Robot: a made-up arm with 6 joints.
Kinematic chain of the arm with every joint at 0, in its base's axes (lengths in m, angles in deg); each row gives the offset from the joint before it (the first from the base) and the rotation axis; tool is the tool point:
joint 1: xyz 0 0 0.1 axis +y
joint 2: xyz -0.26 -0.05 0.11 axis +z
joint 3: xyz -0.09 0.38 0 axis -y
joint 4: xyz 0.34 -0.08 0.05 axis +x
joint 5: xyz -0.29 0 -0.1 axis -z
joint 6: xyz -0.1 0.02 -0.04 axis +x
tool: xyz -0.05 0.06 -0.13
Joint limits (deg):
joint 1: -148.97..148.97
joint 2: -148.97..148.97
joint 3: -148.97..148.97
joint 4: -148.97..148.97
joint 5: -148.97..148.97
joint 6: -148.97..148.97
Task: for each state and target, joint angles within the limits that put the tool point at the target. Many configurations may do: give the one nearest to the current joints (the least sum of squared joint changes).
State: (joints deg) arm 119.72 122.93 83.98 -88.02 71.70 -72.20
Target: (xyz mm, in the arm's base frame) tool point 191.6 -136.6 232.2
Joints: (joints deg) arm 133.67 127.77 81.55 -103.41 72.92 -64.13
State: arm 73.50 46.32 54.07 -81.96 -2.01 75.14
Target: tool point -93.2 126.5 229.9
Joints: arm 54.55 -10.94 64.89 -75.83 20.36 56.19
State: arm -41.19 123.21 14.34 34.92 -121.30 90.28
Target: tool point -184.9 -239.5 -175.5
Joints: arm -51.74 132.22 9.29 33.25 -115.23 86.82
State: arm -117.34 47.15 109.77 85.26 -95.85 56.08
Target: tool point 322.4 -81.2 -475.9
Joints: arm -117.38 94.49 94.60 82.22 -78.41 74.29
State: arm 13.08 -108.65 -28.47 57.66 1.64 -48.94
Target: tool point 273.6 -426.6 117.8
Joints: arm 35.00 -144.16 -30.46 75.06 14.50 -31.90
